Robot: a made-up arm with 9 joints. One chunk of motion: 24 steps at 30 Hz.
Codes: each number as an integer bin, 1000 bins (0 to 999) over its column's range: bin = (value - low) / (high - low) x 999, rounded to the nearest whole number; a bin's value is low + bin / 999 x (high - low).
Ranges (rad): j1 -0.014..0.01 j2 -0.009..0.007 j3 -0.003..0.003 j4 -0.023..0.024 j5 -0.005..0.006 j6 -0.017..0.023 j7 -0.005..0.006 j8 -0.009..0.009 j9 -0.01..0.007
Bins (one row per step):
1: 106 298 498 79 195 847 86 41 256
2: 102 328 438 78 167 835 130 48 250
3: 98 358 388 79 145 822 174 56 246
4: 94 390 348 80 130 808 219 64 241
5: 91 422 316 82 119 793 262 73 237
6: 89 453 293 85 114 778 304 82 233
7: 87 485 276 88 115 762 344 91 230
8: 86 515 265 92 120 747 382 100 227
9: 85 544 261 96 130 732 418 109 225
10: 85 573 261 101 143 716 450 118 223
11: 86 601 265 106 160 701 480 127 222
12: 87 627 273 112 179 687 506 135 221
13: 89 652 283 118 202 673 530 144 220
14: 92 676 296 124 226 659 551 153 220
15: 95 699 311 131 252 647 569 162 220
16: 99 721 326 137 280 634 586 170 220
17: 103 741 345 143 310 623 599 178 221
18: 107 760 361 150 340 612 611 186 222
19: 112 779 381 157 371 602 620 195 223
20: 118 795 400 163 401 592 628 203 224
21: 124 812 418 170 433 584 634 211 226
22: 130 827 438 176 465 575 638 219 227
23: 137 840 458 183 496 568 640 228 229
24: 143 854 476 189 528 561 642 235 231
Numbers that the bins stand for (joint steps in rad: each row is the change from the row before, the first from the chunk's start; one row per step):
1: -0.01145 -0.00423 -0.00001 -0.01928 -0.00285 0.01691 -0.00405 -0.00826 -0.00564
2: -0.01155 -0.00375 -0.00037 -0.01933 -0.00316 0.01643 -0.00357 -0.00814 -0.00575
3: -0.01165 -0.00327 -0.00067 -0.01928 -0.00340 0.01591 -0.00308 -0.00799 -0.00581
4: -0.01174 -0.00275 -0.00091 -0.01924 -0.00357 0.01535 -0.00259 -0.00785 -0.00590
5: -0.01181 -0.00224 -0.00110 -0.01914 -0.00369 0.01475 -0.00212 -0.00768 -0.00597
6: -0.01186 -0.00174 -0.00124 -0.01900 -0.00374 0.01415 -0.00165 -0.00752 -0.00604
7: -0.01191 -0.00123 -0.00134 -0.01886 -0.00373 0.01351 -0.00121 -0.00736 -0.00609
8: -0.01193 -0.00075 -0.00141 -0.01867 -0.00368 0.01291 -0.00079 -0.00720 -0.00614
9: -0.01196 -0.00029 -0.00143 -0.01848 -0.00357 0.01231 -0.00040 -0.00704 -0.00617
10: -0.01196 0.00018 -0.00143 -0.01825 -0.00343 0.01167 -0.00005 -0.00687 -0.00621
11: -0.01193 0.00063 -0.00141 -0.01801 -0.00324 0.01107 0.00029 -0.00671 -0.00622
12: -0.01191 0.00104 -0.00136 -0.01773 -0.00303 0.01051 0.00057 -0.00657 -0.00624
13: -0.01186 0.00144 -0.00130 -0.01745 -0.00278 0.00995 0.00084 -0.00641 -0.00626
14: -0.01179 0.00183 -0.00122 -0.01717 -0.00251 0.00939 0.00107 -0.00624 -0.00626
15: -0.01172 0.00220 -0.00113 -0.01684 -0.00223 0.00891 0.00127 -0.00608 -0.00626
16: -0.01162 0.00255 -0.00104 -0.01655 -0.00192 0.00839 0.00145 -0.00594 -0.00626
17: -0.01153 0.00287 -0.00093 -0.01627 -0.00159 0.00794 0.00160 -0.00579 -0.00624
18: -0.01143 0.00317 -0.00083 -0.01594 -0.00126 0.00750 0.00173 -0.00565 -0.00622
19: -0.01131 0.00348 -0.00071 -0.01561 -0.00091 0.00710 0.00183 -0.00549 -0.00621
20: -0.01117 0.00373 -0.00060 -0.01533 -0.00058 0.00670 0.00191 -0.00534 -0.00619
21: -0.01102 0.00401 -0.00049 -0.01500 -0.00023 0.00638 0.00198 -0.00520 -0.00615
22: -0.01088 0.00425 -0.00037 -0.01472 0.00012 0.00602 0.00203 -0.00505 -0.00614
23: -0.01071 0.00445 -0.00025 -0.01439 0.00046 0.00574 0.00205 -0.00489 -0.00610
24: -0.01056 0.00468 -0.00014 -0.01411 0.00081 0.00546 0.00207 -0.00477 -0.00607

